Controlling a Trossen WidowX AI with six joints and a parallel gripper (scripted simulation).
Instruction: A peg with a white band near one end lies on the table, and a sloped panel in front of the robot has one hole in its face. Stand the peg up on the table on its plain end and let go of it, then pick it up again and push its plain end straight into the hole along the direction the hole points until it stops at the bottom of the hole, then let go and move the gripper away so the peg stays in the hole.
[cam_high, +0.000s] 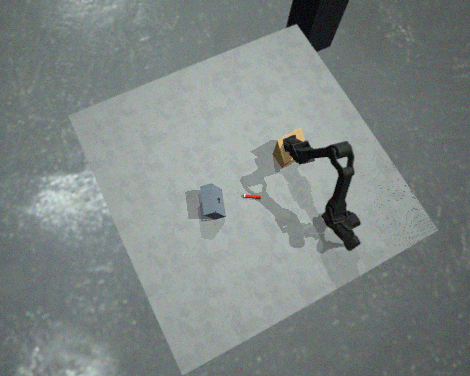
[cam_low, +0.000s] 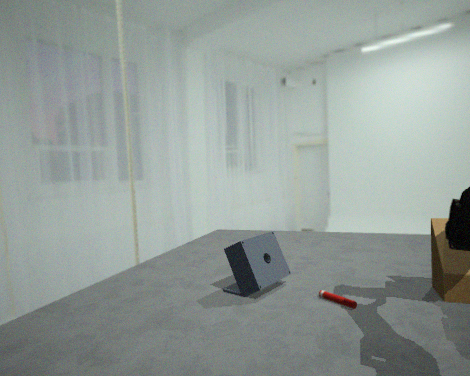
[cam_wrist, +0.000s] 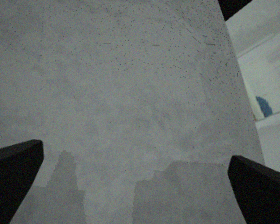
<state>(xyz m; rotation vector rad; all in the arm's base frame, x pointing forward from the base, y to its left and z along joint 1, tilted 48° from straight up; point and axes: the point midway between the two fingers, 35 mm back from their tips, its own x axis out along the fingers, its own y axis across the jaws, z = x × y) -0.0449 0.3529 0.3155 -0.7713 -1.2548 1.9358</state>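
Right now the red peg is 320 mm ahead of my gripper tip, 380 mm to the right of it and 30 mm below it. From my gripper tip the other things lie so: sloped dark panel: 480 mm ahead, 410 mm to the right, 20 mm above.
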